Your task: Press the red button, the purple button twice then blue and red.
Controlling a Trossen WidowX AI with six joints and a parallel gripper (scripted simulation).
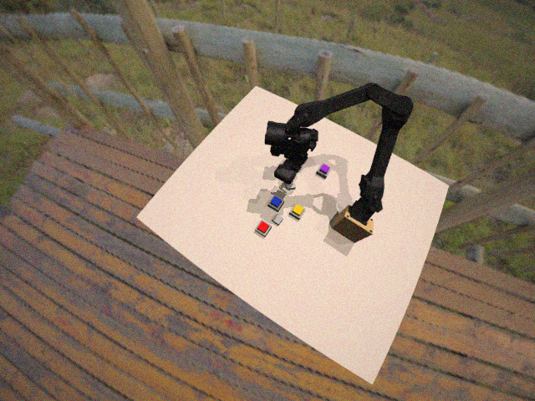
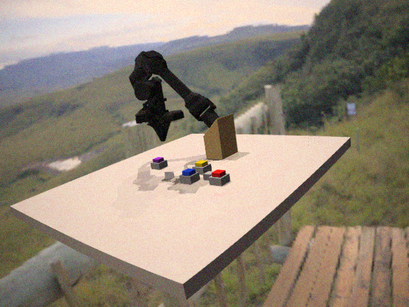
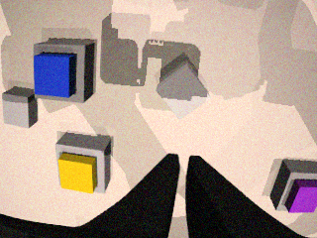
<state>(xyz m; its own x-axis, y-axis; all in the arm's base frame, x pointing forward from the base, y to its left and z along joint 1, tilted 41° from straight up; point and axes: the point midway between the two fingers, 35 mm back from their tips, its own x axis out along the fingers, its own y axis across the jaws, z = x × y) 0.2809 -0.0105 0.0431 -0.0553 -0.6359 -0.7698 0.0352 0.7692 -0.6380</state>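
The blue button is 100 mm to the left of my gripper tip, 100 mm below it and 10 mm ahead of it. The rest, counted from my gripper tip: purple button: 140 mm to the right, 100 mm below, 90 mm behind; white block: 120 mm below; yellow button: 100 mm below, 90 mm to the left, 80 mm behind.
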